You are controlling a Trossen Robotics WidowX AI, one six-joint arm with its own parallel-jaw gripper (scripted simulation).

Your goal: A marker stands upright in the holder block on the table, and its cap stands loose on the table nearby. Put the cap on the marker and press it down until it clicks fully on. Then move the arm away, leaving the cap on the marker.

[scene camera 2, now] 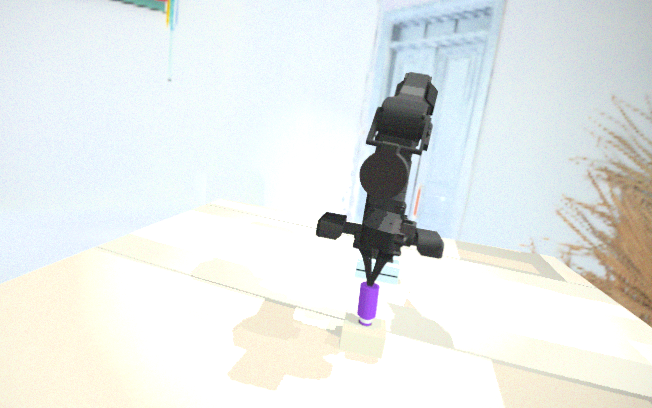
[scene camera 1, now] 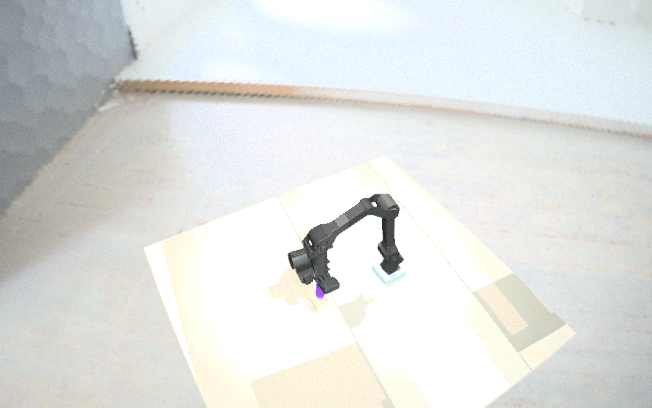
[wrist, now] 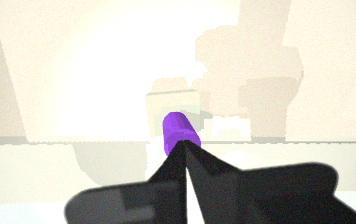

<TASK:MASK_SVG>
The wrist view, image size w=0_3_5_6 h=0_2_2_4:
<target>my gripper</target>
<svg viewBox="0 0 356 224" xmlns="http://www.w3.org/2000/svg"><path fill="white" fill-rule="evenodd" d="M63 211L67 224L188 224L188 170L204 224L356 224L356 210L335 196L339 176L334 167L318 161L241 169L216 157L190 140L179 140L161 166L147 181L86 188L71 197L65 204Z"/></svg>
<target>purple cap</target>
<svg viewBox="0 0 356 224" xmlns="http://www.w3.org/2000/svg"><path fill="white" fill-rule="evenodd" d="M165 116L163 120L164 151L167 156L179 140L190 140L201 147L200 137L183 113L171 112Z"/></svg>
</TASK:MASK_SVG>
